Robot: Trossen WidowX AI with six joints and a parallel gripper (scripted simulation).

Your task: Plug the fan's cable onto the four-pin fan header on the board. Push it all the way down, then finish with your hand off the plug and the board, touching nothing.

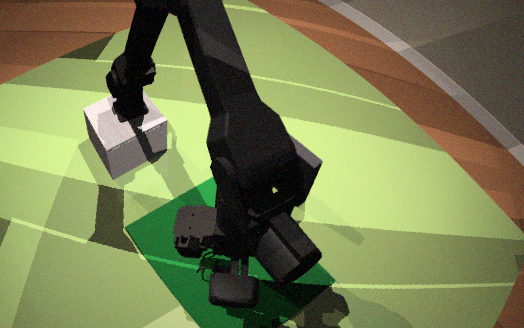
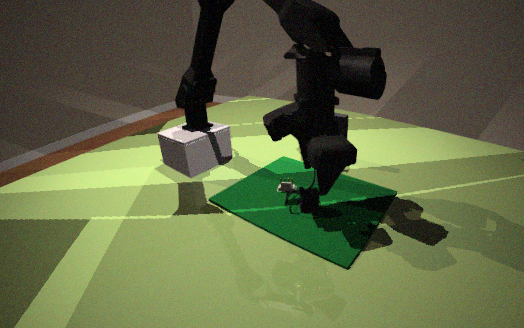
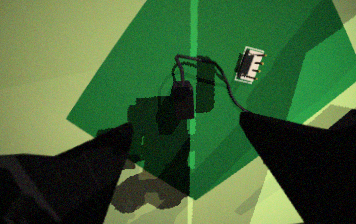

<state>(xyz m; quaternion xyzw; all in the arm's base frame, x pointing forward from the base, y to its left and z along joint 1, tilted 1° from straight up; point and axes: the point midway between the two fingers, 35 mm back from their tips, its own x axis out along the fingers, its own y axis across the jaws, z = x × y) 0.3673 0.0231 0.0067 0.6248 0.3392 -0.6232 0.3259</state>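
The dark fan plug lies 4 cm below my gripper tip and 1 cm to the right of it. The rest, counted from my gripper tip: board (8 cm below, 4 cm behind, 2 cm to the left); black square fan (19 cm to the left, 13 cm behind).
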